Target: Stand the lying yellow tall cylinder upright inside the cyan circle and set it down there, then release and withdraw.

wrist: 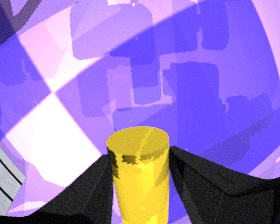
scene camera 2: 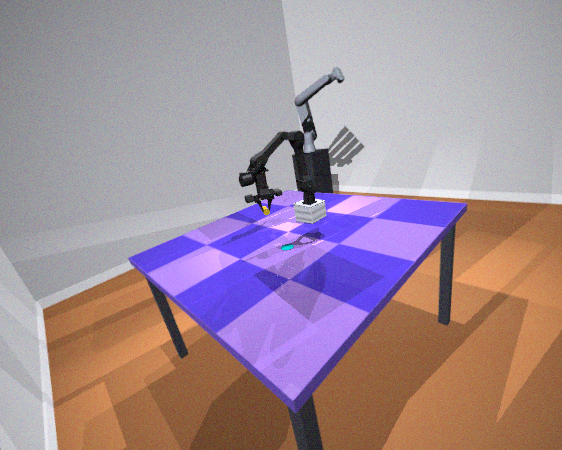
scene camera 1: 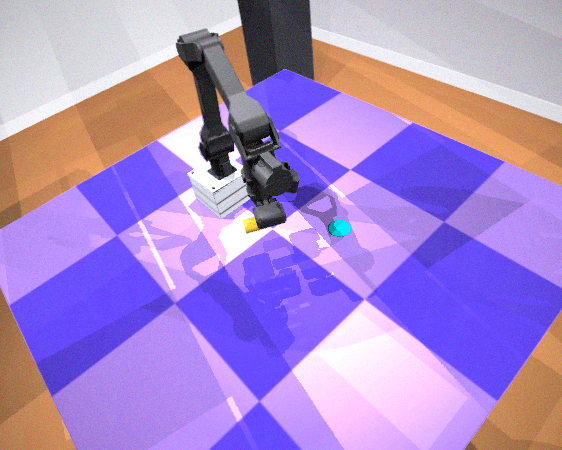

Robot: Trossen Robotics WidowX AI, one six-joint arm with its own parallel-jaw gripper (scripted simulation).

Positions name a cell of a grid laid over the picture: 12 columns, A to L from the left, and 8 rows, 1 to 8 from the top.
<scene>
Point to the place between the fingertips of my gripper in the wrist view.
F6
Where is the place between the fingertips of my gripper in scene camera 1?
F4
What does my gripper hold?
A yellow cylinder.
</scene>
